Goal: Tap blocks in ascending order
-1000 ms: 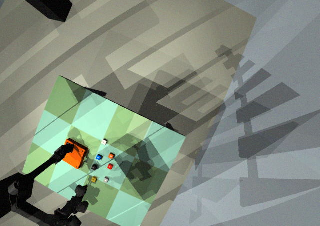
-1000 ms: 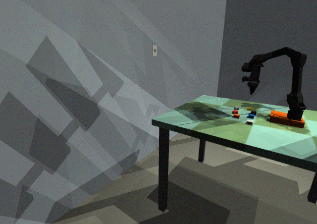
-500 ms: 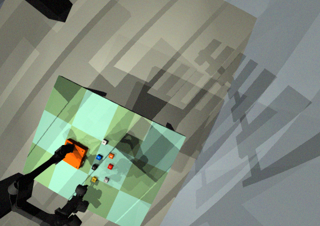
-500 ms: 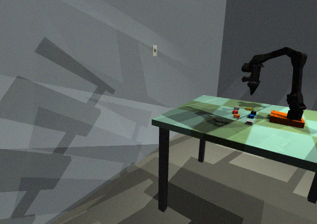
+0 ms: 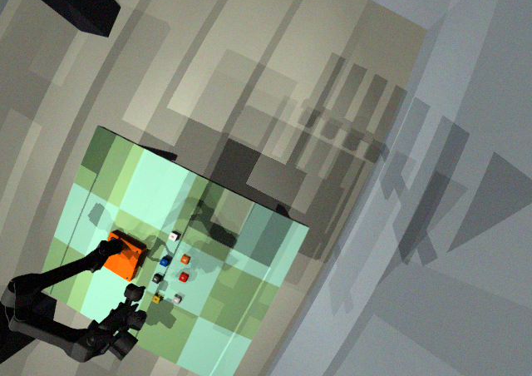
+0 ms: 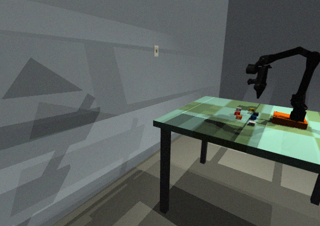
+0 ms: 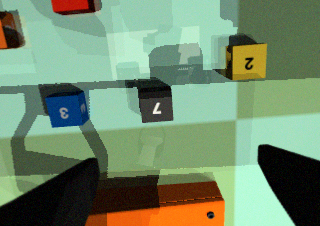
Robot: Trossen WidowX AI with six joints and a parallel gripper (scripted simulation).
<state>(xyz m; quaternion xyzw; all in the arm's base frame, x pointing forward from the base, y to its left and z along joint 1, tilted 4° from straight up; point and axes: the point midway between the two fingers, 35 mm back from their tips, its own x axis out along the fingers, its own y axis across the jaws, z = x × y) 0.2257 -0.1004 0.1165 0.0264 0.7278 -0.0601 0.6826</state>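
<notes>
Right now my gripper tip is 23 cm to the right of the white block, 12 cm above it and 2 cm short of it. From my gripper tip the other things lie so: blue block (12 cm below, 10 cm to the left, 1 cm ahead); black block (12 cm below, 1 cm to the left); yellow block (12 cm below, 8 cm to the right, 2 cm ahead).
</notes>
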